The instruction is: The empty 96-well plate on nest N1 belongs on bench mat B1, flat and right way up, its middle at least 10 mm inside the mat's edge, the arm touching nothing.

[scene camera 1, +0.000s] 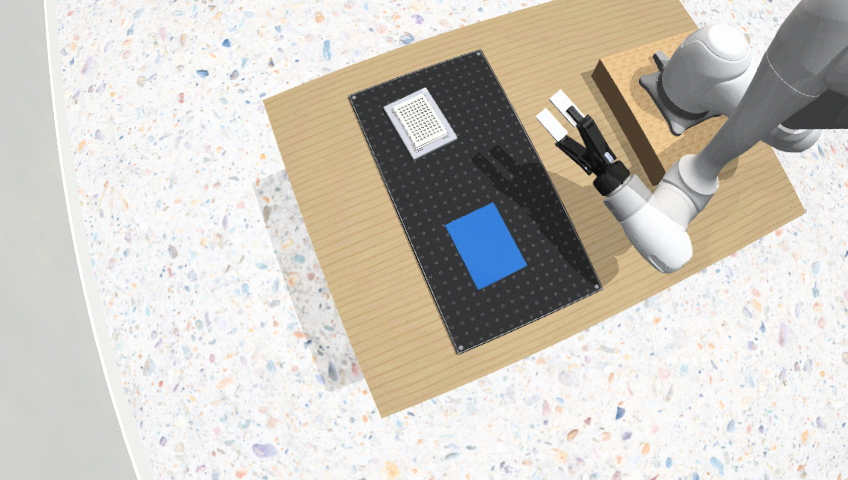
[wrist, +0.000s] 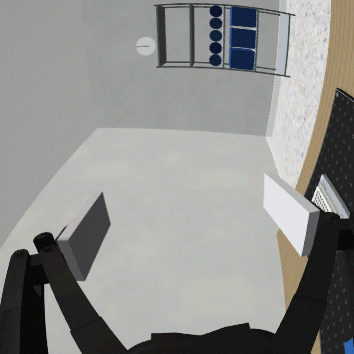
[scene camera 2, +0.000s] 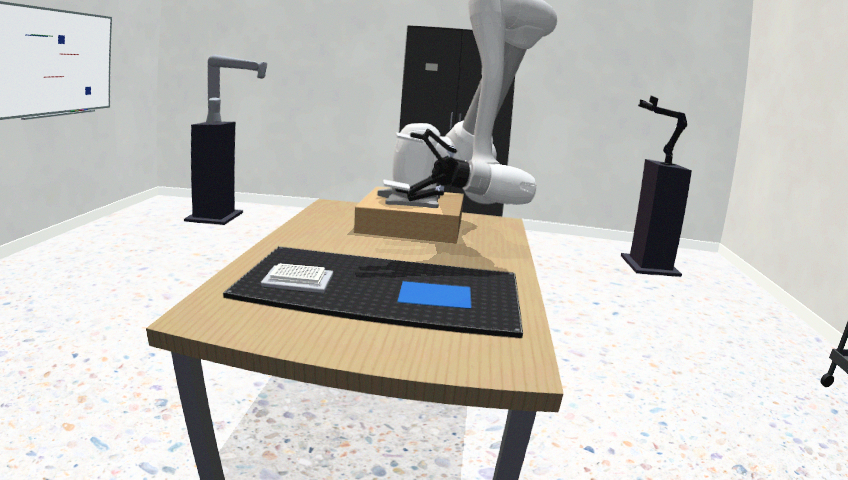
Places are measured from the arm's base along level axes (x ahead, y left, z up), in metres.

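Pixels of known places: gripper, fingertip midpoint: [scene camera 1: 547, 104] [wrist: 185, 200] [scene camera 2: 389, 159]; arm's base, origin of the base link: [scene camera 1: 681, 96].
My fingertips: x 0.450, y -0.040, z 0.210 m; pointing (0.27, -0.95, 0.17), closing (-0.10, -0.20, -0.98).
Observation:
Ahead of a thing's pixels: the offset from my fingertips to its top centre. Level surfaces: height alone.
The white 96-well plate {0.264 m down, 0.189 m ahead, 0.194 m right} [scene camera 1: 420, 120] [scene camera 2: 297, 272] [wrist: 321, 200] lies flat, wells up, on the light grey nest N1 {0.275 m down, 0.189 m ahead, 0.194 m right} [scene camera 1: 405, 137] [scene camera 2: 326, 281], near one end of the black board. The blue mat B1 {0.289 m down} [scene camera 1: 486, 245] [scene camera 2: 434, 295] lies towards the board's other end, with no object on it; a corner of it shows at the lower right of the wrist view. My gripper [scene camera 1: 557, 114] [scene camera 2: 401, 160] [wrist: 185, 200] is open and empty. It is raised well above the table, between the board and the arm's base, with its fingers pointing sideways. It is apart from the plate, nest and mat.
The black perforated board {0.290 m down} [scene camera 1: 410, 202] [scene camera 2: 357, 300] [wrist: 341, 130] lies on the wooden table {0.303 m down} [scene camera 1: 333, 178] [scene camera 2: 357, 350]. The arm's base stands on a wooden block [scene camera 1: 630, 124] [scene camera 2: 407, 224] at the table's far side. Two dark pedestals [scene camera 2: 213, 172] [scene camera 2: 658, 214] with small arms stand beyond the table.

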